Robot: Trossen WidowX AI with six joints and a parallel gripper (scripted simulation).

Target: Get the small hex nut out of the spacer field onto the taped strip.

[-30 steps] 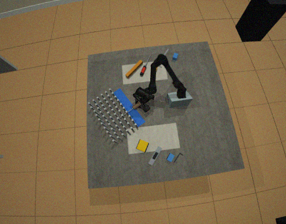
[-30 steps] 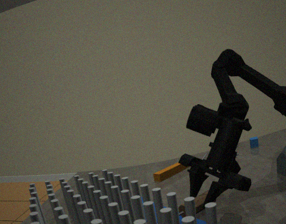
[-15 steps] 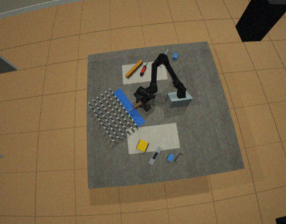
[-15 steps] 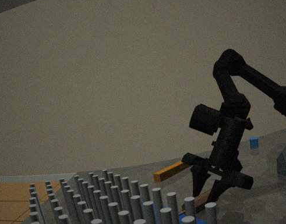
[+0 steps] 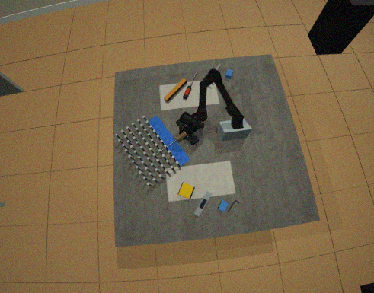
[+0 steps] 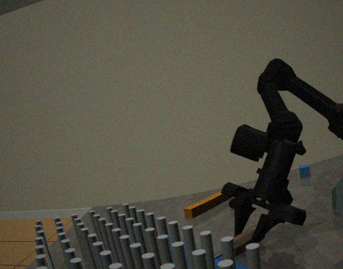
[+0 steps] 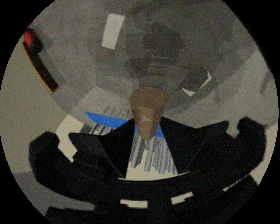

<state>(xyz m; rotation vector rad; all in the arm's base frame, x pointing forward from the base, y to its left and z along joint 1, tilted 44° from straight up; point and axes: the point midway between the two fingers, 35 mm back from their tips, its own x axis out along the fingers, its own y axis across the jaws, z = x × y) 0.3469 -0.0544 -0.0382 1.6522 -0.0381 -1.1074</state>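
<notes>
Now: gripper tip 10 cm short of the blue taped strip, 1 cm to the right of it and 2 cm above it. From my gripper tip the other things lie so: hook tool (9 cm ahead, 5 cm to the left, 1 cm below); yellow block (37 cm to the left); orange bar (1 cm ahead, 37 cm to the right).
</notes>
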